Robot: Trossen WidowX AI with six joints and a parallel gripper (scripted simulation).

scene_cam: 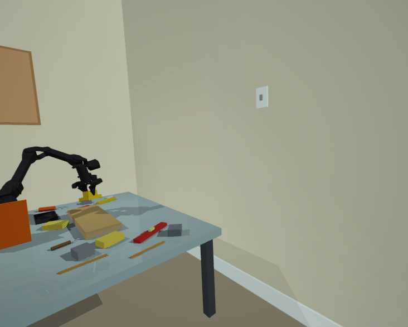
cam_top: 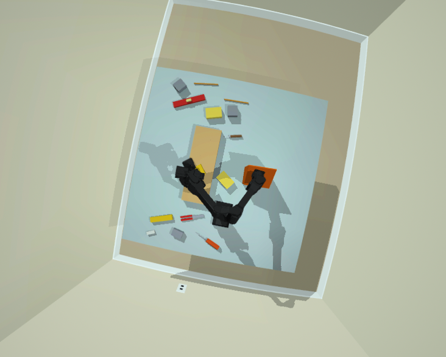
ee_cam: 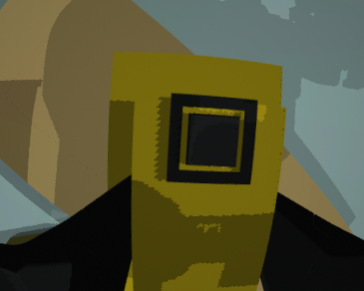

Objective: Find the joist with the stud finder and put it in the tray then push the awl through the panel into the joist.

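Right now the dark tray is 25 cm behind my gripper tip, 22 cm to the left of it and 14 cm below it. Also, from my gripper tip: awl 32 cm to the right, 16 cm behind, 15 cm below; yellow bar 37 cm to the left, 16 cm ahead, 14 cm below; yellow stud finder 2 cm above, 1 cm to the left.
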